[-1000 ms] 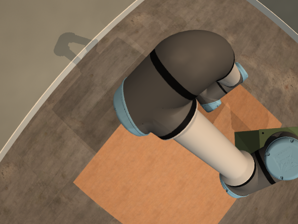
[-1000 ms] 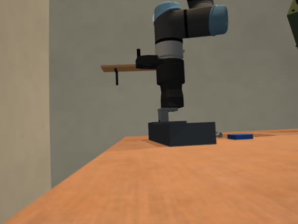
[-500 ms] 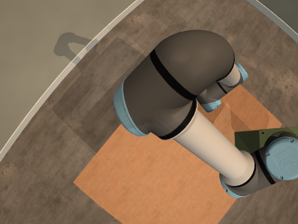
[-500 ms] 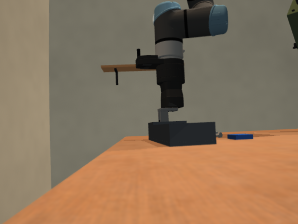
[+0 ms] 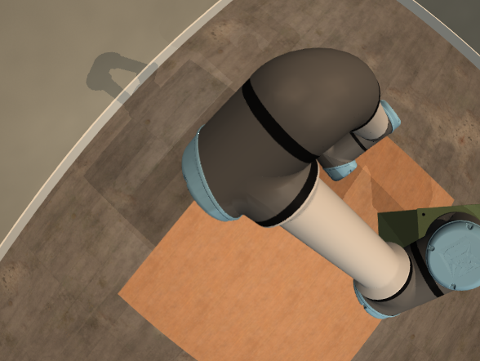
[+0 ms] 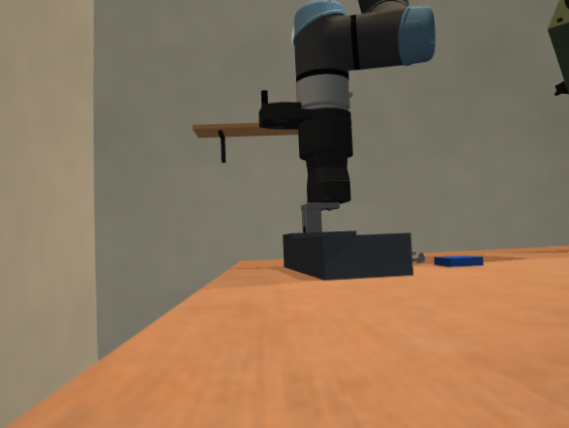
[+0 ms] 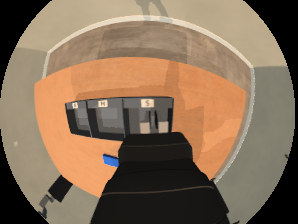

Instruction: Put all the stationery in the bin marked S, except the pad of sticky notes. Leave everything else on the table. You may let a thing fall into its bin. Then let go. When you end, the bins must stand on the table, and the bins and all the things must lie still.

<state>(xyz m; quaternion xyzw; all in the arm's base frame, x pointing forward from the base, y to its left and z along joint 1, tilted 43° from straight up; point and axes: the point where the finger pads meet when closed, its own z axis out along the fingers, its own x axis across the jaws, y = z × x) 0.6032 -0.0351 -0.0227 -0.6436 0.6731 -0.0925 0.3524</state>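
The dark bin lies 10 mm behind my hand, 90 mm to the left of it and 20 mm below it. From my hand the other things lie so: nut (100 mm behind, 50 mm to the right, 30 mm below); then black screw (90 mm behind, 30 mm below); then white clip-like piece (100 mm behind, 60 mm to the left, 30 mm below).
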